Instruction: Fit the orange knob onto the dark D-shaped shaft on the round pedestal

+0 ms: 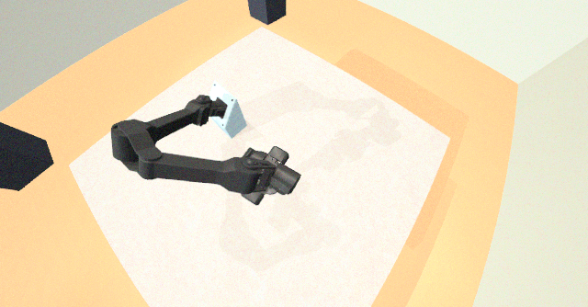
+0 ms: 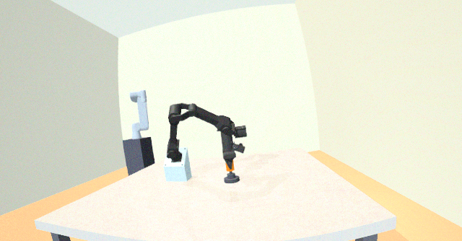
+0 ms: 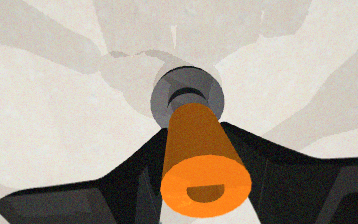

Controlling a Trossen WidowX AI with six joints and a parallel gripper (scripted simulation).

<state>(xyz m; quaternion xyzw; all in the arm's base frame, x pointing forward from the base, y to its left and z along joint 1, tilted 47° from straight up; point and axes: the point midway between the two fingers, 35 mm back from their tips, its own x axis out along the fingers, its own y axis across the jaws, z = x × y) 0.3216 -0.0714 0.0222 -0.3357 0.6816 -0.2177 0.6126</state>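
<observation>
The orange knob is 20 mm above my gripper tip. Round my gripper tip: pedestal with shaft 40 mm below.
</observation>
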